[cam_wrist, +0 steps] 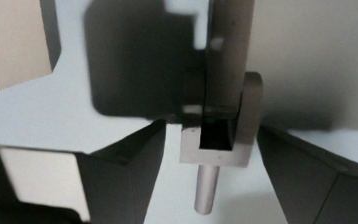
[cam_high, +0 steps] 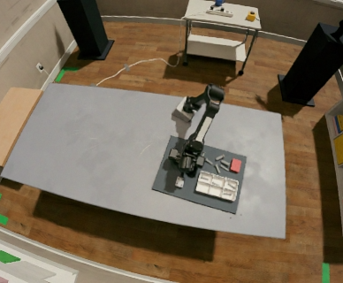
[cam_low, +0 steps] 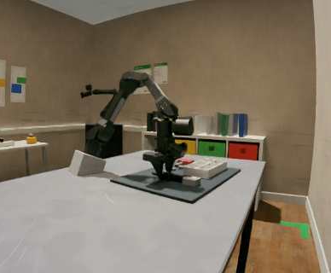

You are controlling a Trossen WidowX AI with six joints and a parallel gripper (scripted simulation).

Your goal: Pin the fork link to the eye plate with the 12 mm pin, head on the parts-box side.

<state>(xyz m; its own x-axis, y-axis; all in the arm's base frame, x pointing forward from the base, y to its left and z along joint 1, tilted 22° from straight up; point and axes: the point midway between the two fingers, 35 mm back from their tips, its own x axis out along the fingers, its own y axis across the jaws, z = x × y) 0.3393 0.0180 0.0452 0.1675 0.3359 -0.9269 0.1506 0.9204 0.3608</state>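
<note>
My gripper is now 30 mm above the fork link. Also, from my hand: eye plate 40 mm ahead, 10 mm to the right, 30 mm below; then mat 40 mm ahead, 100 mm to the left, 50 mm below; then grey block 110 mm ahead, 20 mm to the right, 20 mm below.
</note>
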